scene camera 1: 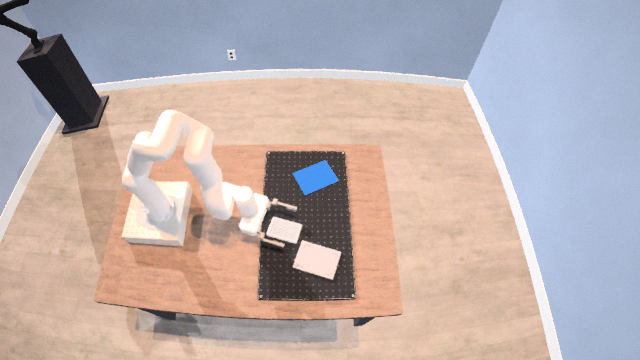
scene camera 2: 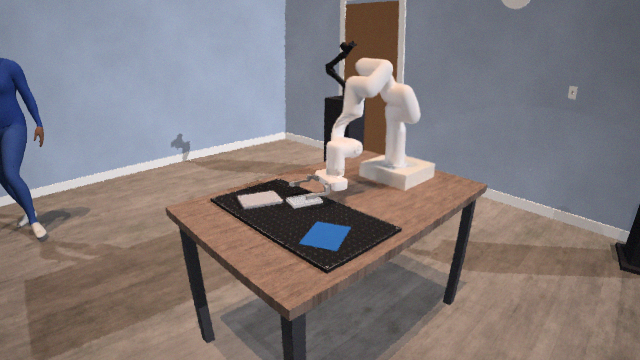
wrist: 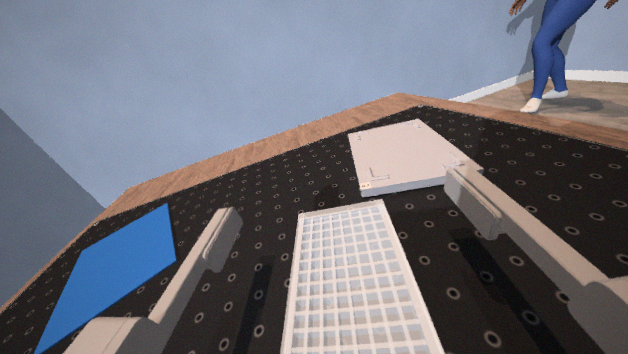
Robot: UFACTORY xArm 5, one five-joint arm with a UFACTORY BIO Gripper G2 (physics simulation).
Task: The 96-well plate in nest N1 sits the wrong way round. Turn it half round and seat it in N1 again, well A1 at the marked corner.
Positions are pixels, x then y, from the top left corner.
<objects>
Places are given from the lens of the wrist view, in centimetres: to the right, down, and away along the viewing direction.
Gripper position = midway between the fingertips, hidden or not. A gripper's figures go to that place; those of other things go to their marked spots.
my gripper (wrist: 333,198): 1, 2, 14
96-well plate (wrist: 350,279): 2, 7, 12
nest N1 (wrist: 412,157): 12, -2, 22
The marked spots on the nest N1 and the 96-well plate are 16 cm apart.
</objects>
